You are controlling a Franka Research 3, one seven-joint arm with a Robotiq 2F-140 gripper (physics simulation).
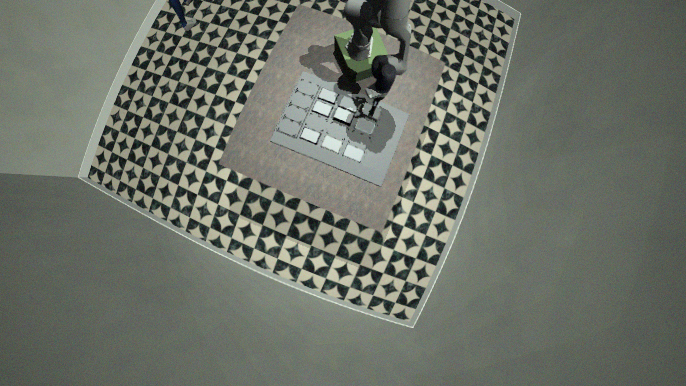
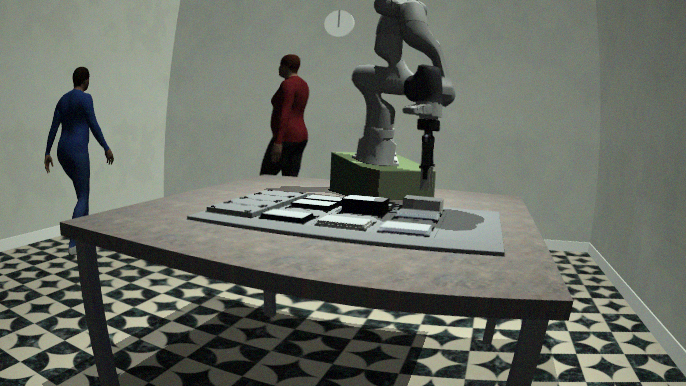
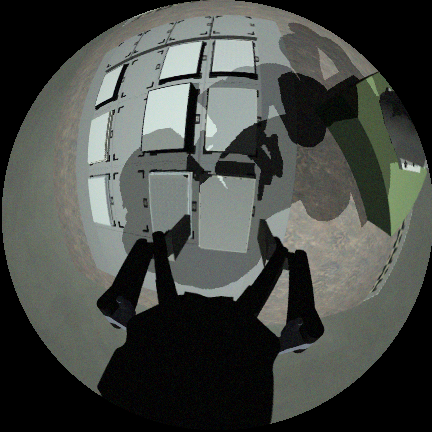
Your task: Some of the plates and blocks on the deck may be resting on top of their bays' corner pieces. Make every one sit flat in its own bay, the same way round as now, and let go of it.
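Observation:
My gripper (image 1: 368, 107) (image 2: 425, 184) (image 3: 223, 226) is open and empty, with its fingertips above a grey block (image 2: 423, 203) (image 3: 226, 212). The block looks level and square to its bay on the deck (image 1: 380, 172) (image 2: 470, 243); its corner pieces are mostly hidden. Beside it lies a shaded plate (image 1: 365, 126) (image 3: 170, 197). A tall white-topped block (image 1: 343, 115) (image 2: 365, 205) (image 3: 165, 112) has dark sides. Another shaded plate (image 3: 231, 117) is beside it. Two plates (image 3: 181, 60) (image 3: 233, 56) lie farther along. Three plates (image 1: 310, 135) (image 1: 332, 144) (image 1: 354, 152) form the front row. Fine seating is unclear.
The green base block (image 1: 357, 65) (image 2: 380, 180) (image 3: 372, 165) of the arm stands on the table (image 1: 300, 175) (image 2: 280, 265) behind the deck. A person in red (image 2: 295, 110) and a person in blue (image 2: 76, 120) are beyond the table. The arm's shadow darkens part of the deck.

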